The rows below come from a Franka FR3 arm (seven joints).
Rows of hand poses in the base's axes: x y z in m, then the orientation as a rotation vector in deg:
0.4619, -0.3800, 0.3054, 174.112, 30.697, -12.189
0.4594, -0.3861, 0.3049, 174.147, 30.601, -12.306
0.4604, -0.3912, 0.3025, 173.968, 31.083, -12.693
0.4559, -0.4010, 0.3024, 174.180, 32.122, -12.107
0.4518, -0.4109, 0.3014, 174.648, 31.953, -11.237
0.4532, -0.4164, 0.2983, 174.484, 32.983, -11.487
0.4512, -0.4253, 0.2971, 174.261, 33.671, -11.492
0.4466, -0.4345, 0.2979, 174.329, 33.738, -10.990
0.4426, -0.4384, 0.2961, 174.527, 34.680, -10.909
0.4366, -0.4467, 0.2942, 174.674, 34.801, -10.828
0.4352, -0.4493, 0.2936, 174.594, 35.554, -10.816
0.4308, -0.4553, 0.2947, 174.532, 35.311, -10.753
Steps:
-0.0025, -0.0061, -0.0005, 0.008, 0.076, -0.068
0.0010, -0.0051, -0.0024, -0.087, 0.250, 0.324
-0.0045, -0.0098, -0.0001, 0.458, -0.304, 0.619
-0.0041, -0.0099, -0.0010, 0.460, -0.506, -0.174
0.0014, -0.0055, -0.0031, 0.053, 0.184, 0.664
-0.0020, -0.0089, -0.0012, -0.061, 0.004, 0.467
-0.0046, -0.0092, 0.0008, 0.111, -0.310, 0.037
-0.0040, -0.0039, -0.0018, 0.408, 0.022, 0.547
-0.0060, -0.0083, -0.0019, 0.174, -0.024, 0.049
-0.0014, -0.0026, -0.0006, 0.097, 0.016, 0.479
-0.0044, -0.0060, 0.0011, -0.111, -0.061, -0.137

